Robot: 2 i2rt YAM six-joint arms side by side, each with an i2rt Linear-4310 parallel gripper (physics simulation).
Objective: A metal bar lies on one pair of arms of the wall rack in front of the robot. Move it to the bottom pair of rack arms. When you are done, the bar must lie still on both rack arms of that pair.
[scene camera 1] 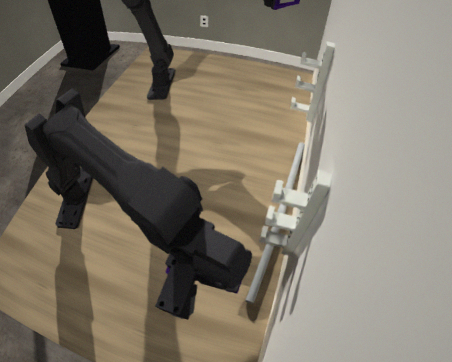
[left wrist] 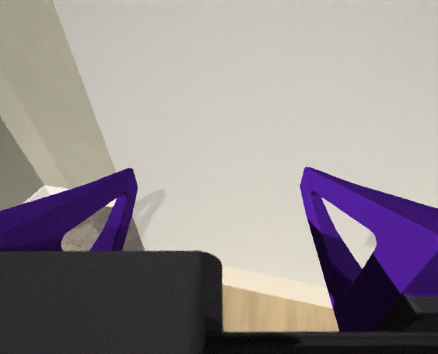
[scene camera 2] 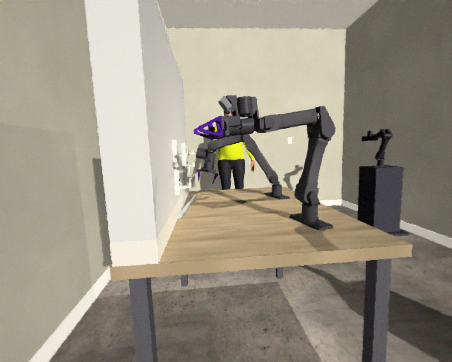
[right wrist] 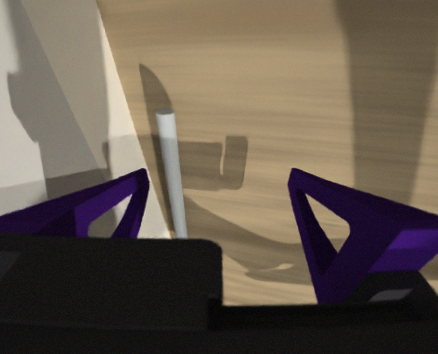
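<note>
The grey bar (scene camera 1: 259,278) (scene camera 2: 186,206) (right wrist: 172,165) runs low along the wall. Its far end in scene camera 1 is near the table, short of the upper rack bracket (scene camera 1: 321,82); its near end looks raised. It passes at the lower rack bracket's (scene camera 1: 311,216) bottom arm (scene camera 1: 280,239); whether it rests on that arm is unclear. My right gripper (scene camera 2: 207,178) (right wrist: 218,176) is open and empty, pointing down near the bar's near end; its fingers are mostly hidden in scene camera 1. My left gripper (scene camera 2: 196,131) (left wrist: 218,177) is open and empty, high, facing the wall.
Each bracket has three hooked arms at different heights. The white wall (scene camera 1: 390,200) (scene camera 2: 162,125) rises along the wooden table (scene camera 1: 210,125) (scene camera 2: 240,240). A person in a yellow top (scene camera 2: 231,151) and a black pedestal (scene camera 2: 381,195) stand beyond the table.
</note>
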